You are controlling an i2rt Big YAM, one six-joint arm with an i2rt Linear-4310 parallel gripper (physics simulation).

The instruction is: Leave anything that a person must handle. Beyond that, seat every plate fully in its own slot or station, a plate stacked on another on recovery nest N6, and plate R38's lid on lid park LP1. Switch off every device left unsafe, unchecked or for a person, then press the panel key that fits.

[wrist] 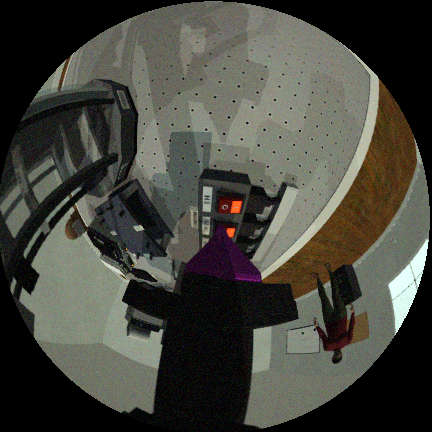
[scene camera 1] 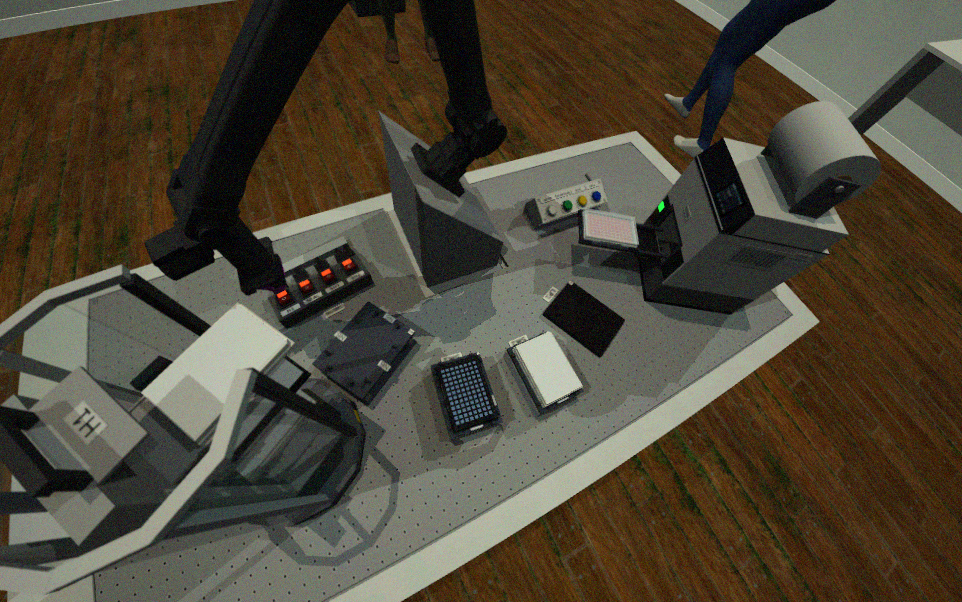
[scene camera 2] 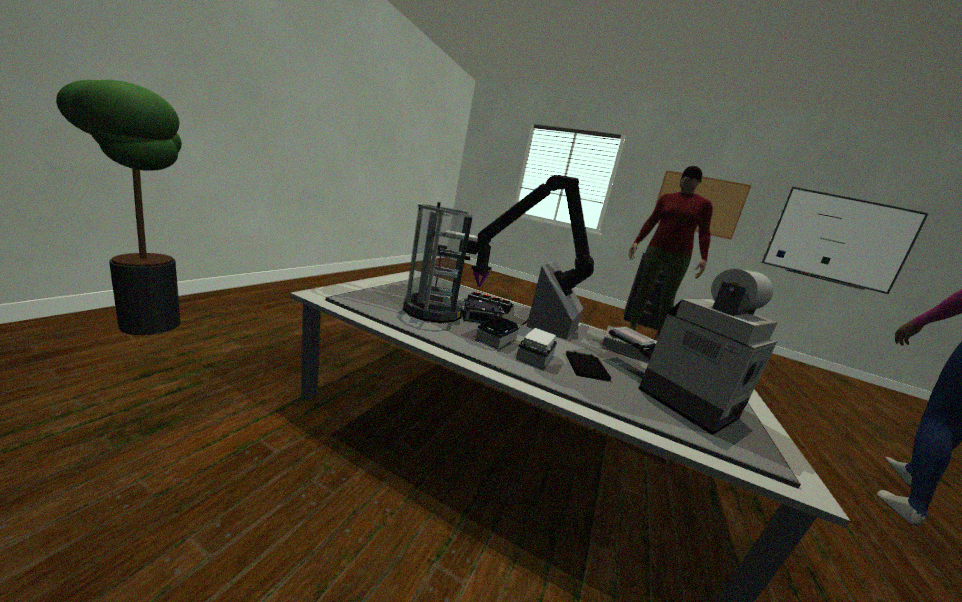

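Seen in the pictures: gripper, fingertip midpoint: [wrist: 218,228] [scene camera 1: 281,290] [scene camera 2: 478,286]; arm's base at its link origin: [scene camera 1: 436,173] [scene camera 2: 561,283].
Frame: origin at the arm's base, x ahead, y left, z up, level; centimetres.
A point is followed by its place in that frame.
Note:
My gripper [scene camera 1: 271,286] @(x 11.6, y -36.3, z -11.1 cm) [scene camera 2: 481,283] @(x 11.6, y -36.3, z -11.1 cm) [wrist: 218,228] @(x 11.6, y -36.3, z -11.1 cm) is shut and empty, purple fingertips together, pointing down at the switch strip [scene camera 1: 327,299] @(x 13.0, y -29.1, z -16.7 cm) [wrist: 215,188] @(x 13.2, y -38.5, z -15.6 cm). In the wrist view the tips cover part of the strip beyond the H1 switch [wrist: 230,206] @(x 10.6, y -37.4, z -14.6 cm); contact cannot be told. Several rocker switches on the strip glow orange. A dark plate with blue wells [scene camera 1: 466,392] @(x 42.7, y -8.0, z -12.7 cm) [scene camera 2: 498,324] @(x 44.4, y -7.6, z -12.8 cm) and a white-topped plate [scene camera 1: 547,369] @(x 44.2, y 8.0, z -11.3 cm) [scene camera 2: 541,339] @(x 46.4, y 9.9, z -11.4 cm) sit on separate nests. A pink-welled plate [scene camera 1: 608,227] @(x 19.8, y 35.3, z -6.5 cm) lies on the grey machine's tray. The key panel [scene camera 1: 571,200] @(x 5.4, y 35.2, z -12.4 cm) has white, green, yellow and blue keys.
The round tower [scene camera 2: 437,308] @(x 48.8, y -32.5, z -14.1 cm) [wrist: 128,132] @(x 28.5, y -42.5, z -17.5 cm) stands left of the strip, with a dark station [scene camera 1: 365,351] @(x 28.5, y -23.6, z -13.6 cm) [wrist: 131,217] @(x 25.1, y -29.6, z -13.6 cm) near it. A flat black pad [scene camera 1: 583,318] @(x 35.0, y 24.6, z -18.2 cm) [scene camera 2: 588,365] @(x 36.2, y 26.0, z -18.1 cm), the wedge-shaped arm mount [scene camera 1: 454,244] @(x 14.2, y -0.6, z -6.7 cm) [scene camera 2: 553,305] @(x 14.0, y 2.4, z -7.5 cm) and a grey machine [scene camera 1: 769,266] @(x 43.4, y 58.5, z 1.3 cm) [scene camera 2: 702,354] @(x 42.0, y 55.8, z 0.5 cm) stand farther right. People stand beyond the table.

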